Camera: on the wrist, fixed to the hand. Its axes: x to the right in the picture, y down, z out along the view.
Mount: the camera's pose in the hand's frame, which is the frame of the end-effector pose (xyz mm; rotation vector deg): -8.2 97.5 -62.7 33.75 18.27 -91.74
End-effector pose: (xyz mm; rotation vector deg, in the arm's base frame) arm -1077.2 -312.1 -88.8 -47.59 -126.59 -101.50
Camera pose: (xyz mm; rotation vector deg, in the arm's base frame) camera -1030.8 -361.2 5.7 -73.06 132.67 48.44
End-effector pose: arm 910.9 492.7 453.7 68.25 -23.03 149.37
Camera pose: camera 840.0 422.7 393.8 35.23 58.84 76.86
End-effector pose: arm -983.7 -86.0 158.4 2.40 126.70 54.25
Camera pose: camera -1040.1 -56.0 255.5 -81.20 104.75 -34.67
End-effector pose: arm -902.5 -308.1 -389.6 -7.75 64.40 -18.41
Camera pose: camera -944.2 -209.8 -435.5 -26.09 55.06 -121.76
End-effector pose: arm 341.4 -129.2 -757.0 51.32 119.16 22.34
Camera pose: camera 340.4 -64.7 -660.4 -43.55 143.85 -57.45
